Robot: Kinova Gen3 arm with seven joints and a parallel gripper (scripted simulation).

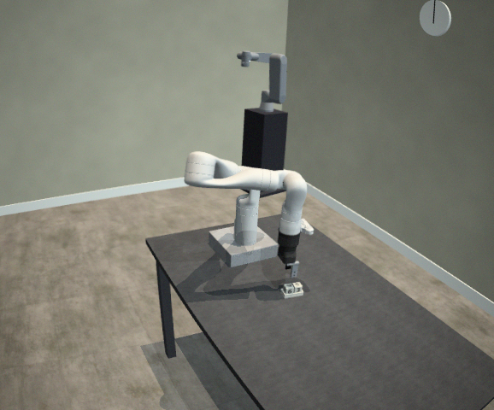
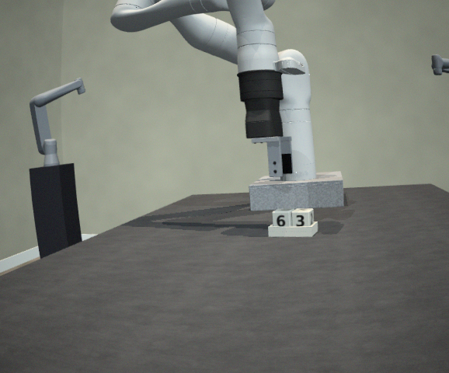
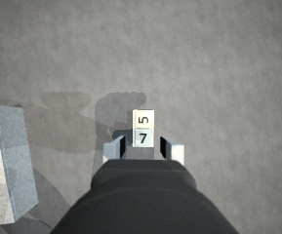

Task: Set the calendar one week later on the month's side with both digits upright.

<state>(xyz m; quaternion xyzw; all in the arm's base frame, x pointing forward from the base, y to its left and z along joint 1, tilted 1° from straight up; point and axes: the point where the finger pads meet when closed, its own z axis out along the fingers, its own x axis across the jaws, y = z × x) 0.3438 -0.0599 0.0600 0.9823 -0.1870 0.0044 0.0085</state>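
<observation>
Right now my hand is 10 mm short of the white tray, 20 mm to the right of it and 110 mm above it.
</observation>
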